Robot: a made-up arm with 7 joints. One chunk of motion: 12 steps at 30 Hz.
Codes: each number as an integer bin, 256 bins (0 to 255) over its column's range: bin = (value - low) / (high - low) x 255, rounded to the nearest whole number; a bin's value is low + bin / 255 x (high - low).
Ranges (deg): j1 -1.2..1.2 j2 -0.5..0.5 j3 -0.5..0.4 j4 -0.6..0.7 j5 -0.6..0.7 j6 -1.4..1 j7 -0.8..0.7
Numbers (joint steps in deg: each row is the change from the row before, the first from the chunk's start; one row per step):
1: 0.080 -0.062 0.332 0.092 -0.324 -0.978 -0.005
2: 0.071 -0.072 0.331 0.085 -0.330 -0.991 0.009
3: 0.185 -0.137 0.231 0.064 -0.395 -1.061 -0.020
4: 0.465 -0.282 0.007 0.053 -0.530 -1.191 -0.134
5: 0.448 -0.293 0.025 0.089 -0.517 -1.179 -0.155
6: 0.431 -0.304 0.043 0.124 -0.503 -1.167 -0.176
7: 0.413 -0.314 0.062 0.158 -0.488 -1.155 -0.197
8: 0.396 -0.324 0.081 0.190 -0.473 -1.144 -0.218
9: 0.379 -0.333 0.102 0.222 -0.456 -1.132 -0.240
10: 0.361 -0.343 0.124 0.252 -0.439 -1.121 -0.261
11: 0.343 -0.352 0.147 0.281 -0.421 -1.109 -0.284
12: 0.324 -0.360 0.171 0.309 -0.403 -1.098 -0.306
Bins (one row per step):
1: 136 112 236 136 54 45 135
2: 135 109 235 134 53 43 138
3: 147 93 207 130 40 36 133
4: 177 56 144 128 14 22 113
5: 175 53 149 135 16 23 110
6: 173 50 154 142 19 25 106
7: 171 47 159 149 22 26 103
8: 170 45 165 155 25 27 99
9: 168 43 171 161 28 28 95
10: 166 40 177 167 32 30 92
11: 164 38 183 173 35 31 88
12: 162 36 190 178 39 32 84

